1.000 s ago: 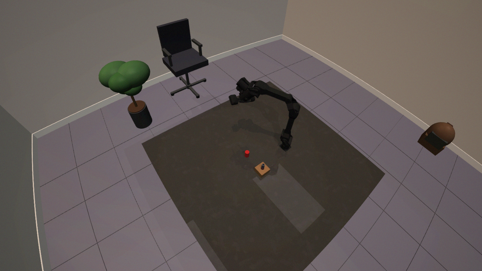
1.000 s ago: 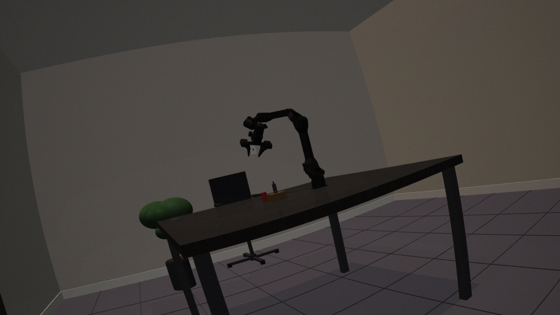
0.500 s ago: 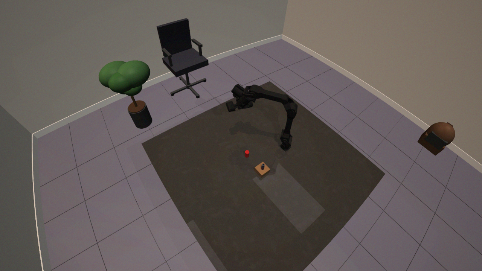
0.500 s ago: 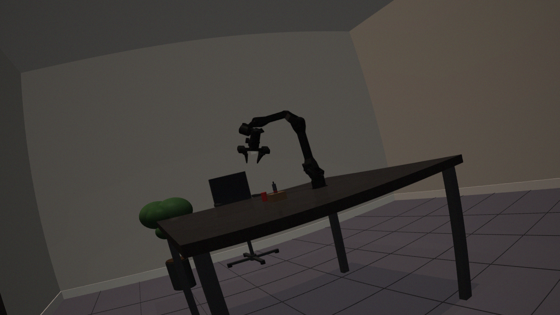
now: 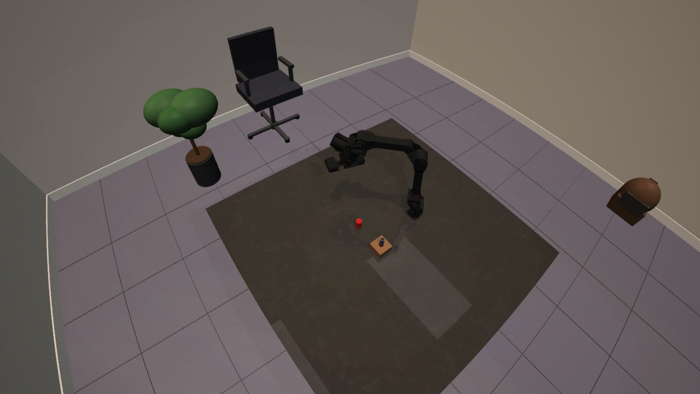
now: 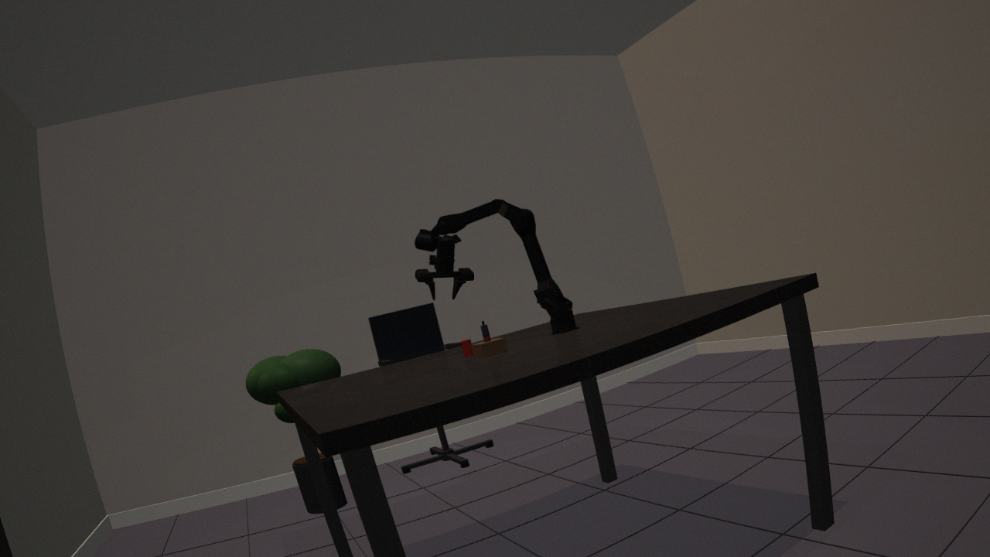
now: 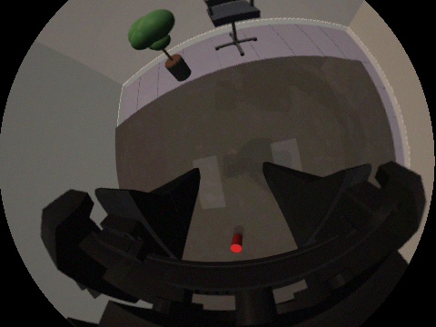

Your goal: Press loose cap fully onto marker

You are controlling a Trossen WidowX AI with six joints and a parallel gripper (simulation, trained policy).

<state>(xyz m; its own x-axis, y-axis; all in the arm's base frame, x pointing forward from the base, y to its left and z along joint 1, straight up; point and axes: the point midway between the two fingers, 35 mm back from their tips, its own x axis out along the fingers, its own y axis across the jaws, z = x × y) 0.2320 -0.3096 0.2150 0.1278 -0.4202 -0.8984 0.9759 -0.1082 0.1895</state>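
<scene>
Right now the red cap is 4 cm ahead of my gripper tip, 22 cm to the left of it and 16 cm below it. The rest, counted from my gripper tip: tan holder block (4 cm ahead, 37 cm to the left, 17 cm below).
</scene>
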